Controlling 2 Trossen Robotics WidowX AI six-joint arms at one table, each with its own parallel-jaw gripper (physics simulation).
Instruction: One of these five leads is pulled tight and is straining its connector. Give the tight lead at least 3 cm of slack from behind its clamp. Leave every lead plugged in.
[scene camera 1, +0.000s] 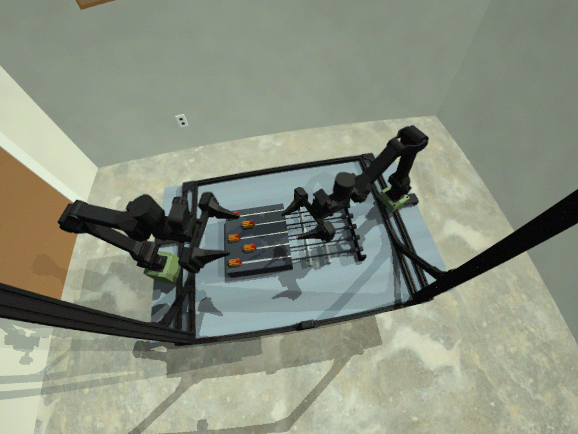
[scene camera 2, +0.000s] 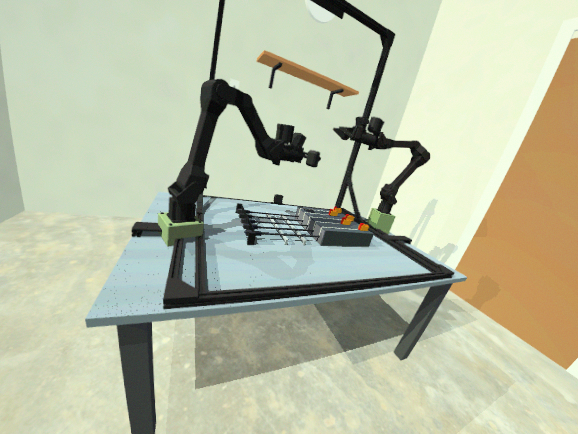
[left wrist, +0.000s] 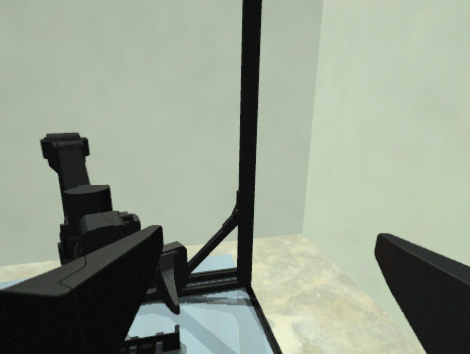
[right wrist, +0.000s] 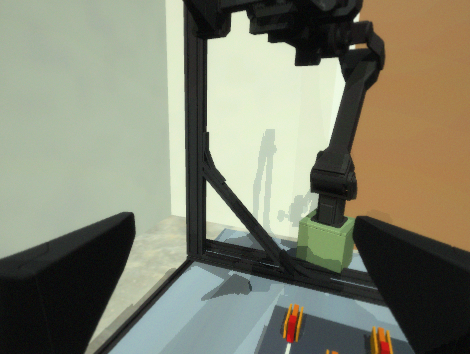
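Seen in the pictures: left gripper, fingertip midpoint: (scene camera 1: 234, 234) (scene camera 2: 335, 128) (left wrist: 267, 239); right gripper, fingertip midpoint: (scene camera 1: 289, 226) (left wrist: 132, 331) (right wrist: 246, 224); left arm's base, link origin: (scene camera 1: 158, 263) (scene camera 2: 383, 211) (right wrist: 329, 219); right arm's base, link origin: (scene camera 1: 394, 194) (scene camera 2: 181, 217).
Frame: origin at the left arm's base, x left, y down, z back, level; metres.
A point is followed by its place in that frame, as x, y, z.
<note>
Several orange-and-red connector pieces (scene camera 1: 234, 262) {0.052, 0.021, -0.298} (scene camera 2: 363, 227) {0.269, 0.028, -0.250} (right wrist: 293, 322) {0.062, 0.013, -0.317} stand on a dark grey block (scene camera 1: 272, 253) (scene camera 2: 345, 238). White leads (scene camera 1: 265, 259) {0.086, 0.043, -0.409} (right wrist: 288, 348) {0.064, 0.043, -0.329} run from them along the block top. Thin dark lines continue past pale crossbars to a row of black holders (scene camera 1: 362, 257) {0.141, 0.067, -0.781} (scene camera 2: 250, 239) {0.429, 0.088, -0.713}. Which lead is tight is too small to tell. My left gripper (scene camera 1: 233, 235) {-0.001, -0.355, -0.408} (left wrist: 267, 239) {-0.001, -0.355, -0.408} is open and empty, high above the connector end, partly hiding the farthest connector in scene camera 1. My right gripper (scene camera 1: 292, 225) {0.111, -0.201, -0.510} (right wrist: 246, 224) {0.111, -0.201, -0.510} is open and empty, raised over the block's lead-exit edge.
A black frame (scene camera 1: 280, 173) {0.571, 0.103, -0.380} (scene camera 2: 320, 288) {0.632, 0.091, -0.523} borders the blue table (scene camera 1: 240, 310) {-0.108, 0.109, -0.335} (scene camera 2: 250, 275) {0.590, 0.109, -0.699}, with uprights and diagonal braces at its ends. Green arm mounts (scene camera 1: 170, 268) {-0.008, 0.016, -0.050} (scene camera 2: 181, 229) {0.491, 0.061, -0.909} stand at the table's two ends. The two grippers are close together above the block.
</note>
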